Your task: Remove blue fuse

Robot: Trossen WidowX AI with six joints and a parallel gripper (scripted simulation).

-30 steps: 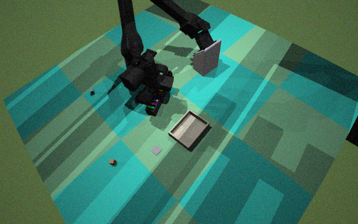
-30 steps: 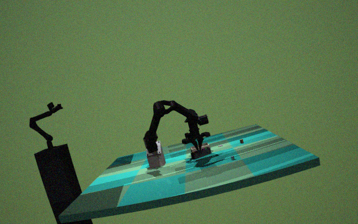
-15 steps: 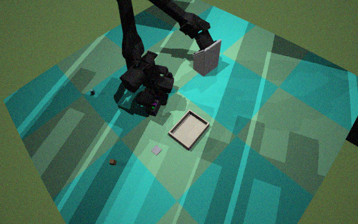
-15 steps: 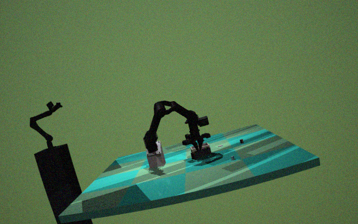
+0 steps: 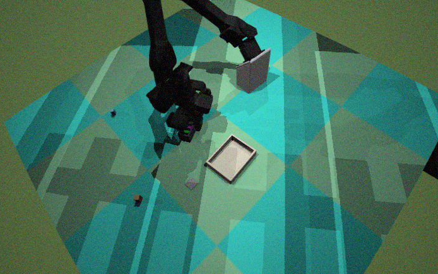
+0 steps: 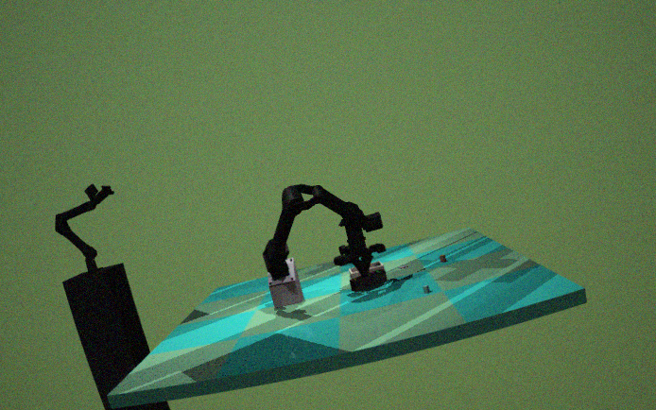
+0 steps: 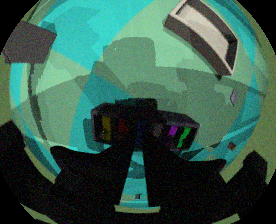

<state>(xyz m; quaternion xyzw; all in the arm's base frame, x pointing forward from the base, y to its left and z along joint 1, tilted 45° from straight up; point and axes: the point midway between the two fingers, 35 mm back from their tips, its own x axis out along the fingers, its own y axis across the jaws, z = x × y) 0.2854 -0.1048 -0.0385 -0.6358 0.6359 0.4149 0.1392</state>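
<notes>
My gripper tip is 20 mm short of the grey tray, 200 mm to the right of it and 30 mm above it. Round my gripper tip: blue fuse 10 mm below; brown cube 310 mm ahead, 60 mm to the left, 20 mm below; flat grey piece 170 mm ahead, 150 mm to the left, 30 mm below.
</notes>
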